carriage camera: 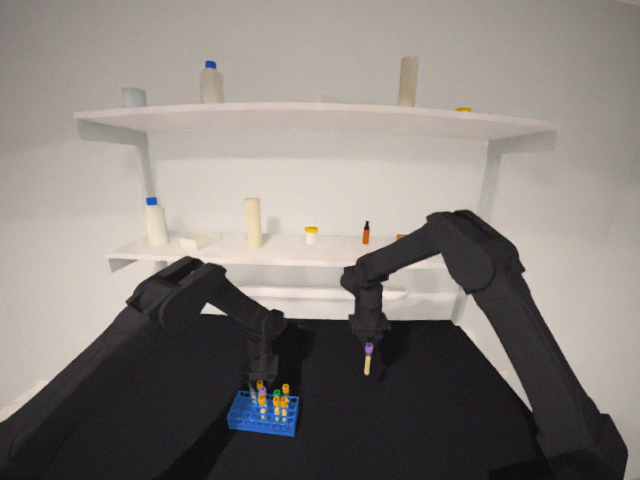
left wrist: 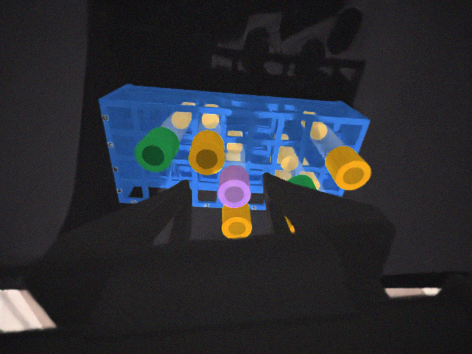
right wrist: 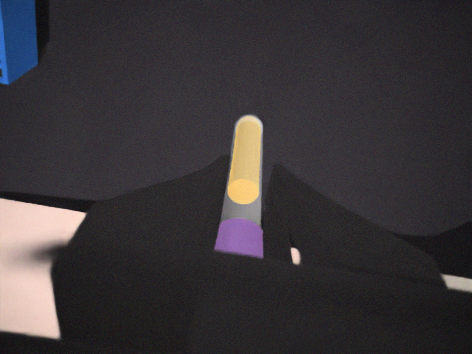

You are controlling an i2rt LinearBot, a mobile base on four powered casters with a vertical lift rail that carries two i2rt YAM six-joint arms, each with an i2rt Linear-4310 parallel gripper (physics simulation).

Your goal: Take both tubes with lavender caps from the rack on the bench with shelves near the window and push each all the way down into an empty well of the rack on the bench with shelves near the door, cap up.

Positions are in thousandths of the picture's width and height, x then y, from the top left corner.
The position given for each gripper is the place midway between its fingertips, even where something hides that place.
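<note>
There's a blue tube rack (carriage camera: 380,866), and the left wrist view has the blue tube rack (left wrist: 274,321) as well. You'd see the right gripper (carriage camera: 573,728) too, and the right wrist view also shows the right gripper (right wrist: 529,493). And the left gripper (left wrist: 480,527) is visible as well.
</note>
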